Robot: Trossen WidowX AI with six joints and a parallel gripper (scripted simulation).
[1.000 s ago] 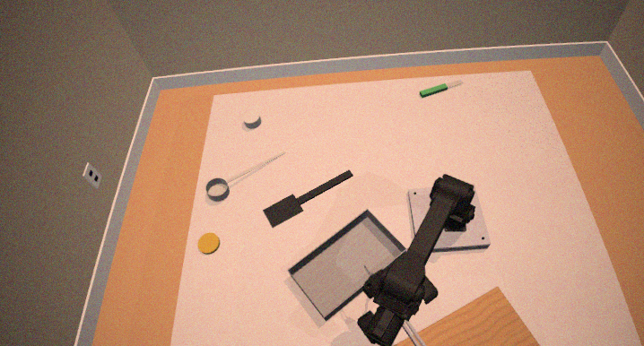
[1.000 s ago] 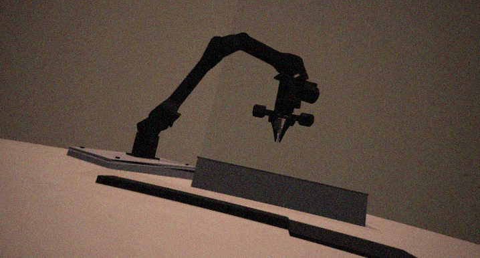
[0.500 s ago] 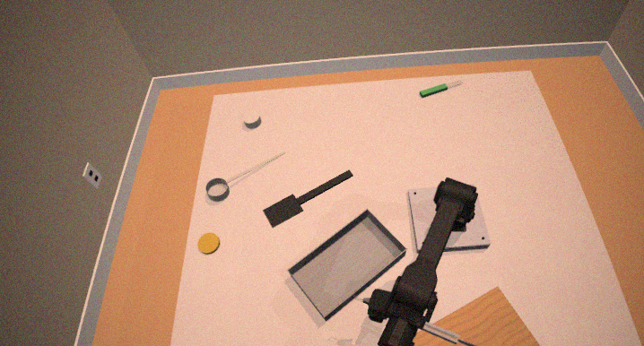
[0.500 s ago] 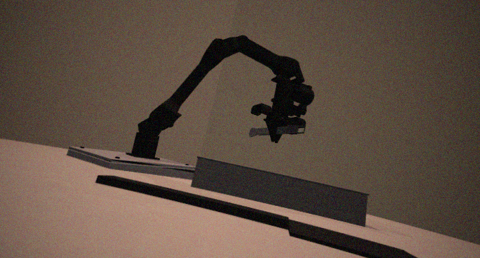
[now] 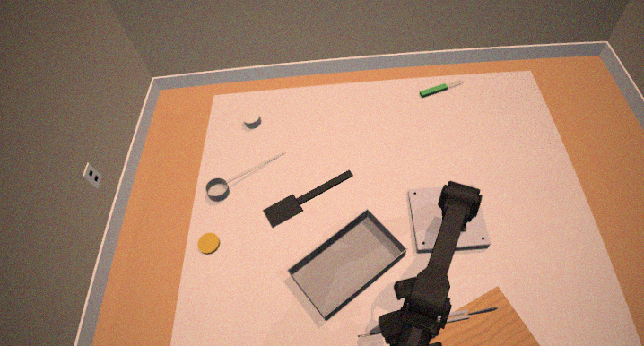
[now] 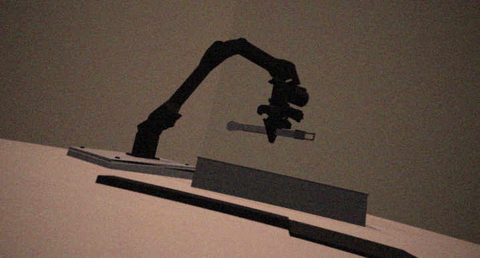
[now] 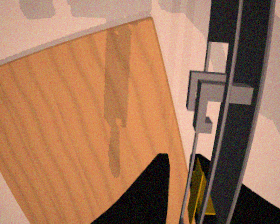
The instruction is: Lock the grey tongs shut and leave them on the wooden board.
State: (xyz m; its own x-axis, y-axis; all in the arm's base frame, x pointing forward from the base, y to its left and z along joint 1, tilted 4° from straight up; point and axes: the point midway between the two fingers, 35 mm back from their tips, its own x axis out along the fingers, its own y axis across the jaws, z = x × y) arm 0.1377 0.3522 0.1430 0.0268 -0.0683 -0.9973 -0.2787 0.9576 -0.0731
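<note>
The yellow slider lies 1 cm ahead of my gripper tip and 4 cm above it. From my gripper tip the other things lie so: grey roasting tin: 18 cm ahead, 20 cm to the right, 13 cm below; wooden board: 16 cm behind, 4 cm to the left, 15 cm below; black spatula: 33 cm ahead, 43 cm to the right, 16 cm below.
</note>
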